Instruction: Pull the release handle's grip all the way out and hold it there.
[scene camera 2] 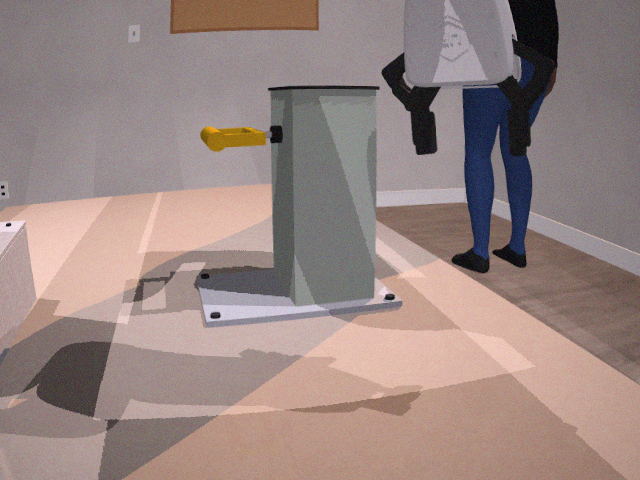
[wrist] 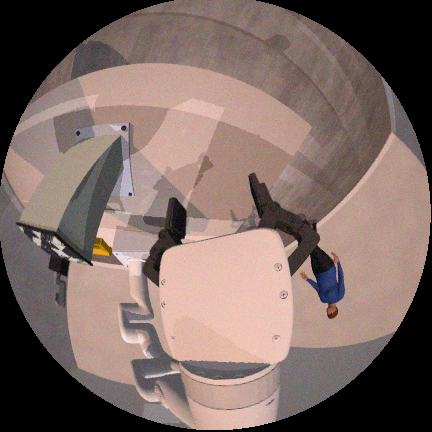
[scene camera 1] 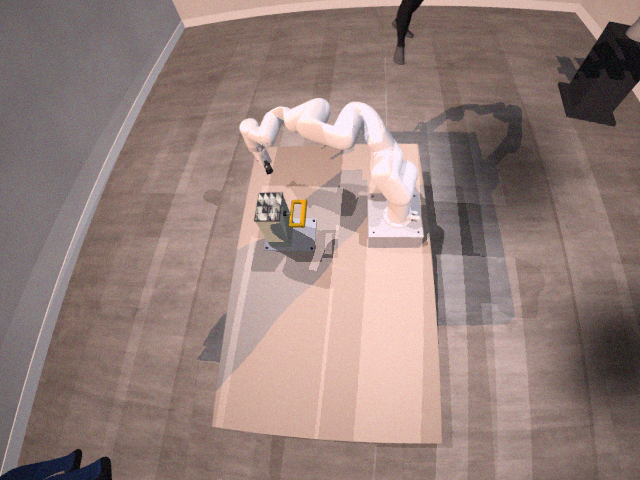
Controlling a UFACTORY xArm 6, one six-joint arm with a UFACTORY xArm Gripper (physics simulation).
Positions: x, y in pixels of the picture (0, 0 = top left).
Scene:
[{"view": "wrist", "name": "my gripper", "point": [213, 192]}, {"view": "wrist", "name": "bolted base plate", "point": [123, 187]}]

